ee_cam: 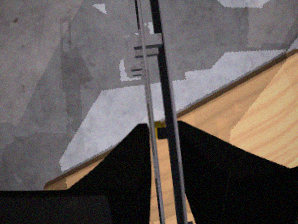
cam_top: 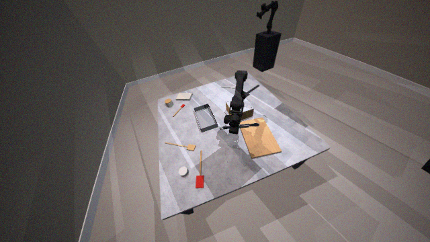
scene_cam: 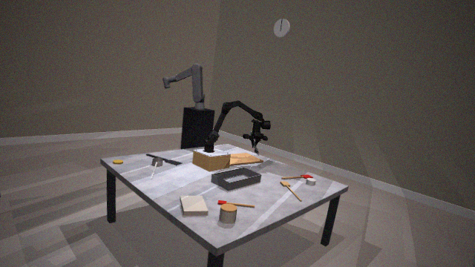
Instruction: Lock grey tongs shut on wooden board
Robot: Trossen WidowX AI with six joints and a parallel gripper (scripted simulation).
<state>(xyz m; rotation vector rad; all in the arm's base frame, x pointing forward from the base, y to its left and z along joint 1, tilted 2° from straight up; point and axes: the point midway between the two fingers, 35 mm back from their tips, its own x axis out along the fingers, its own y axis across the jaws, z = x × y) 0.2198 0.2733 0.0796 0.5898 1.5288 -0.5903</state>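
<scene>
Right now the wooden board is 18 cm behind my gripper tip, 15 cm below it and 6 cm to the left of it. The rest, counted from my gripper tip: red spatula (37 cm ahead, 15 cm below, 11 cm to the left); then hinge slider (2 cm above, 1 cm to the right, 1 cm ahead); then roasting tin (36 cm to the right, 13 cm below, 13 cm ahead).
</scene>
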